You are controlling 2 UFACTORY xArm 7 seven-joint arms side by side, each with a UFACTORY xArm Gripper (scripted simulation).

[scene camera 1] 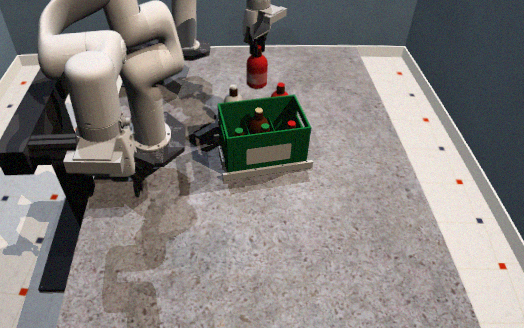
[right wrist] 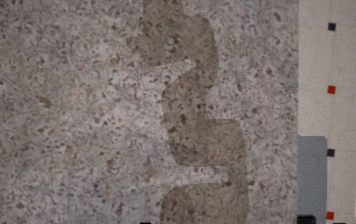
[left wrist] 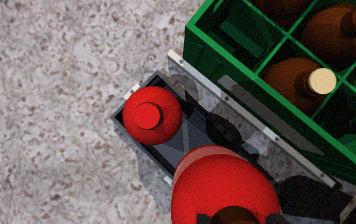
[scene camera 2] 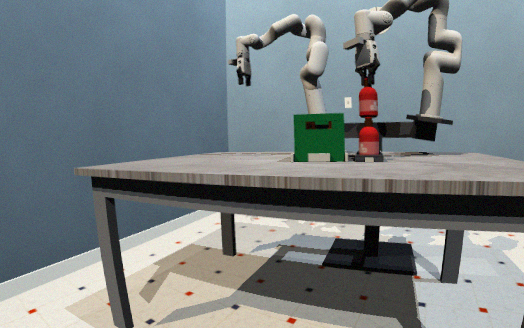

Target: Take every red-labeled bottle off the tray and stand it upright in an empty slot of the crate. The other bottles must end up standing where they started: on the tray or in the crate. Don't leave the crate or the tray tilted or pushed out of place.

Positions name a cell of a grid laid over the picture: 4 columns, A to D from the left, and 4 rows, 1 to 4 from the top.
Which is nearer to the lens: the red-labeled bottle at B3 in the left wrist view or the dark tray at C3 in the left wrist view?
The red-labeled bottle.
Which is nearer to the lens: the red-labeled bottle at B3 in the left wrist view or the green crate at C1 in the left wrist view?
The red-labeled bottle.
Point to a green crate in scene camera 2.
C2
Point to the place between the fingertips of my left gripper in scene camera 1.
B1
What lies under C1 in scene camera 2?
My left gripper.
